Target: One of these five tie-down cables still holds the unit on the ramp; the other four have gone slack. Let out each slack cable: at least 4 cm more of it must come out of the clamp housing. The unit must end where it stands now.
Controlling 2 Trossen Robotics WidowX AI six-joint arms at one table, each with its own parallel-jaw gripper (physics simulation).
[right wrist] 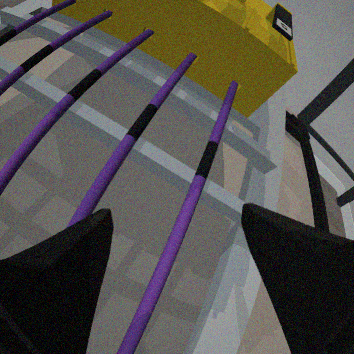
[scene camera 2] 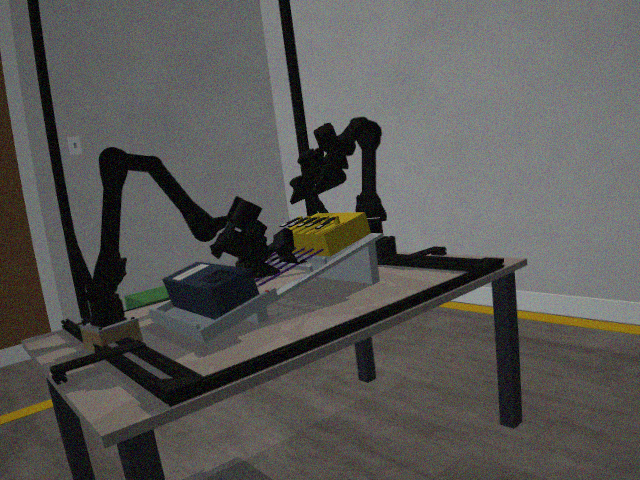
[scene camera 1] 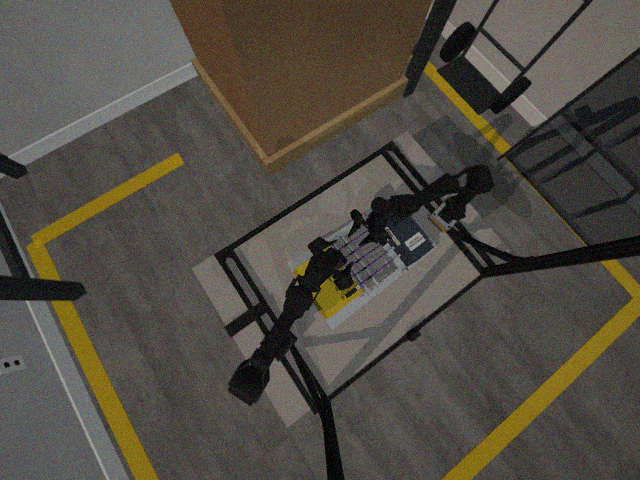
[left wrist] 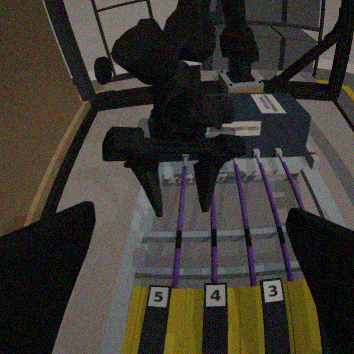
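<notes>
The dark blue unit [scene camera 1: 413, 240] [scene camera 2: 211, 289] [left wrist: 295, 120] rests on the lower part of the grey ramp [scene camera 2: 356, 266]. The yellow clamp housing [scene camera 2: 346, 232] [left wrist: 185, 320] [right wrist: 240, 60] sits at the upper end. Purple cables with black bands run between them. The right gripper [scene camera 2: 285, 264] [left wrist: 182, 212] [right wrist: 176, 210] is open, low over the cables; cable 5 [left wrist: 176, 260] [right wrist: 175, 235] runs between its spread fingers, not gripped. The left gripper [scene camera 2: 305, 198] [left wrist: 192, 209] is open above the housing, over levers 5, 4 and 3. Its near finger hides part of the right-hand cables in the left wrist view.
Black rails [scene camera 2: 310, 335] border the table. A green block [scene camera 2: 147, 297] lies behind the unit. Grey crossbars [right wrist: 105, 122] of the ramp pass under the cables. The right arm partly hides the unit in the left wrist view. A brown cabinet [scene camera 1: 310, 77] stands beyond the table.
</notes>
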